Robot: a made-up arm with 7 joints.
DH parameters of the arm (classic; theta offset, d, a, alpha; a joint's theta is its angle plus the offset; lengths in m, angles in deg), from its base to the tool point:
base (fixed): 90 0.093 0 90
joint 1: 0 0.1 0.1 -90
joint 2: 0 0.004 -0.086 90
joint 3: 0 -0.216 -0.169 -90
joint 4: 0 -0.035 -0.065 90
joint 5: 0 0.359 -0.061 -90
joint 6: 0 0.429 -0.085 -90
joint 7: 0 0.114 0.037 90
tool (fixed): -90 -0.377 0 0
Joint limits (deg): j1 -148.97..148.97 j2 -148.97..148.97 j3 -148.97..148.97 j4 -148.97..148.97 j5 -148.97..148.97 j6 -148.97..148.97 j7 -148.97..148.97
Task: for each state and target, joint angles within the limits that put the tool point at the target. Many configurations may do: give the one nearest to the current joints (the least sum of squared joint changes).
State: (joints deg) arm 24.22 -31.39 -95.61 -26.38 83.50 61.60 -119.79
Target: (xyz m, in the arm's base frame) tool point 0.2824 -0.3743 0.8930
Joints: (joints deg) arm 41.61 -41.66 -106.21 8.22 75.69 59.55 -129.67
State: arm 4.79 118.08 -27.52 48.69 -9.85 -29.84 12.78
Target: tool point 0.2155 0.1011 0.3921
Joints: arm 24.57 117.46 -42.10 49.12 -23.58 -28.87 28.17
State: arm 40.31 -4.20 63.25 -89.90 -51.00 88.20 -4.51
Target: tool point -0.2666 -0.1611 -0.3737
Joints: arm 31.37 -2.47 53.71 -91.46 -51.92 86.92 -10.38
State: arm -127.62 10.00 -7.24 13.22 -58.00 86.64 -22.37
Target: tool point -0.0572 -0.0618 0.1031
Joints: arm -128.94 2.45 -7.35 12.57 -90.21 48.25 -55.88
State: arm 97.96 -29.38 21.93 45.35 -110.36 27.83 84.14
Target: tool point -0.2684 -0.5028 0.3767
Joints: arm 98.16 -19.55 27.26 58.84 -113.48 14.54 84.21
